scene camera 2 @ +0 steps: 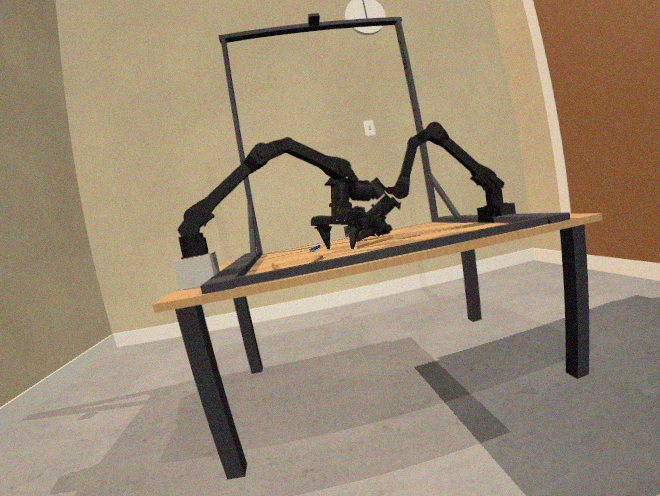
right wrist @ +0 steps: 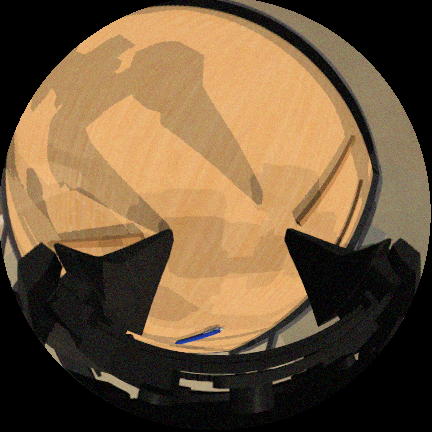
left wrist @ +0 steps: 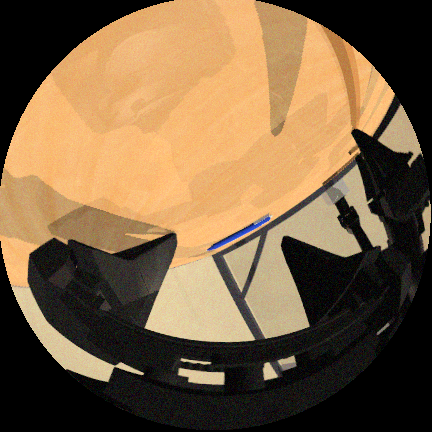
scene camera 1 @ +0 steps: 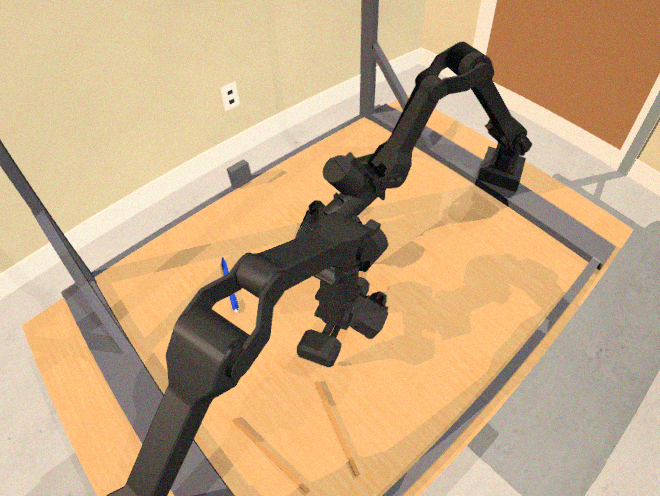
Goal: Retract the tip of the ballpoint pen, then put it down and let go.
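Where they show: left gripper, between the fingertips: (left wrist: 230, 240); right gripper, between the fingertips: (scene camera 2: 340, 249) (right wrist: 230, 235) (left wrist: 354, 145); left arm's base, origin of its link: (scene camera 2: 495, 205) (scene camera 1: 503, 163); right arm's base, origin of its link: (scene camera 2: 195, 256).
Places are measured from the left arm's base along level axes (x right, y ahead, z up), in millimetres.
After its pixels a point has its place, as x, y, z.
The blue pen (scene camera 1: 233, 301) @[392, 591, -43] (scene camera 2: 314, 248) @[415, 566, -49] (left wrist: 250, 229) @[409, 569, -44] (right wrist: 198, 336) @[412, 564, -47] lies on the table, partly behind the right arm in scene camera 1. Its tip is too small to judge. My left gripper (left wrist: 230, 240) @[335, 443, -30] is open and empty; the pen shows beyond its fingers in its wrist view, on the table. The right arm mostly hides the left fingers in scene camera 1. My right gripper (scene camera 2: 340, 247) @[176, 589, -45] (right wrist: 230, 235) @[176, 589, -45] is open and empty, pointing down above the table. The pen lies apart from it, near the bottom of the right wrist view.
Two thin wooden sticks (scene camera 1: 271, 454) @[177, 809, -48] (scene camera 1: 338, 428) @[100, 721, -48] lie at the lower part of scene camera 1. Another wooden strip (right wrist: 100, 241) @[188, 477, -48] shows at the left of the right wrist view. The two wrists are close together above the table. A dark block (scene camera 1: 239, 173) @[568, 301, -12] stands at the table's far edge.
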